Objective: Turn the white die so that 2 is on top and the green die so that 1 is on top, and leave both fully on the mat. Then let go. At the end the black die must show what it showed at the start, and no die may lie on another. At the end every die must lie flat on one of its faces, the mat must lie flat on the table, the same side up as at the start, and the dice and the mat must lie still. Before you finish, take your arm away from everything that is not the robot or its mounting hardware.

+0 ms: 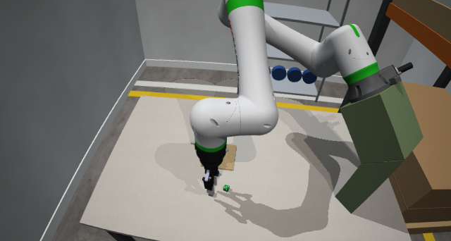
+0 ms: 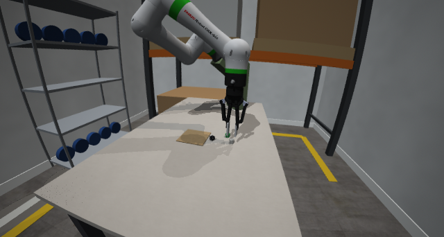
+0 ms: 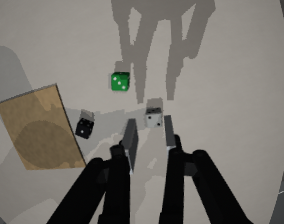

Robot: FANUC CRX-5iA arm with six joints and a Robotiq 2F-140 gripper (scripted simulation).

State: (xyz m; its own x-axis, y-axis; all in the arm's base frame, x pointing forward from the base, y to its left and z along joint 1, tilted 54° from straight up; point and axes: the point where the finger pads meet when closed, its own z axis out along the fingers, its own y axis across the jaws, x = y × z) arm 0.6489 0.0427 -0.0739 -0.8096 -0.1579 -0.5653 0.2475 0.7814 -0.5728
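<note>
Right now my hand is 60 mm above the white die. From my hand the other things lie so: mat (190 mm to the right, 70 mm below, 40 mm behind); black die (90 mm to the right, 60 mm below, 20 mm behind); green die (60 mm below, 60 mm behind, 20 mm to the right).
</note>
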